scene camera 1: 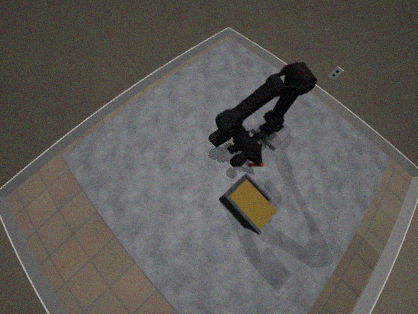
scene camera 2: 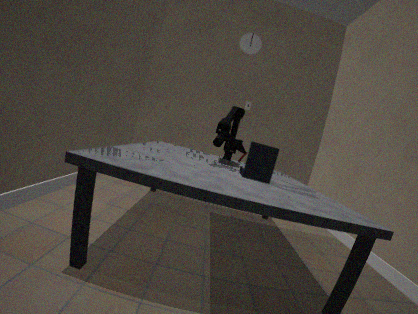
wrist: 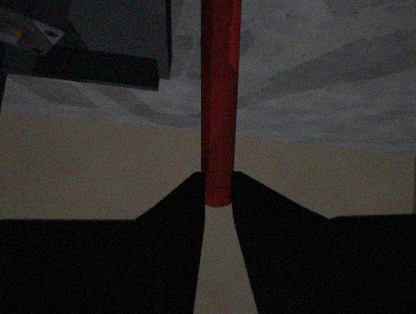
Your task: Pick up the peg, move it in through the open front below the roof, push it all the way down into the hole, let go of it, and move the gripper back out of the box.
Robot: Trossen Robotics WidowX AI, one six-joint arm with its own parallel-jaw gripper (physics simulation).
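Places are measured from the arm's base along level axes (x ahead, y left, z up), in centimetres.
Pixels of known places: gripper, fingertip midpoint: (scene camera 1: 260, 164) (scene camera 2: 245, 153) (wrist: 217, 181); arm's base, link origin: (scene camera 1: 267, 129) (scene camera 2: 226, 159).
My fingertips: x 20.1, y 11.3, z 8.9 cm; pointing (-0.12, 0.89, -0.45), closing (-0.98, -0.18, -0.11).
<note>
For each thing: its top centre in the pictures, then the offset to it from my fingertips. Level surfaces: height alone.
- red peg, top centre: (wrist: 209, 210) (scene camera 2: 244, 151) dx +0.5, dy -1.2, dz +1.1 cm
- box, top centre: (wrist: 7, 282) (scene camera 1: 260, 196) (scene camera 2: 262, 144) dx +11.4, dy +7.9, dz +8.0 cm
- grey table top, surface height: dz -12.2 cm
The red peg (scene camera 1: 256, 164) (scene camera 2: 242, 157) (wrist: 219, 100) is held near one end, off the table; in scene camera 2 it slants downward from the fingertips. My gripper (scene camera 1: 260, 162) (scene camera 2: 245, 152) (wrist: 217, 181) is shut on the peg, with a black finger on each side in the wrist view. The box (scene camera 1: 252, 204) (scene camera 2: 261, 162) (wrist: 120, 30) is dark with a yellow roof top, and stands just beside the gripper, apart from the peg. In the wrist view a pale patch with dark spots shows at the box's upper left; I cannot tell whether one is the hole.
The box stands on the grey table top (scene camera 1: 150, 150) (scene camera 2: 175, 172). The black arm (scene camera 1: 255, 100) (scene camera 2: 234, 120) reaches over the table from the side away from the box. Shadows of the arm fall on the table around the box.
</note>
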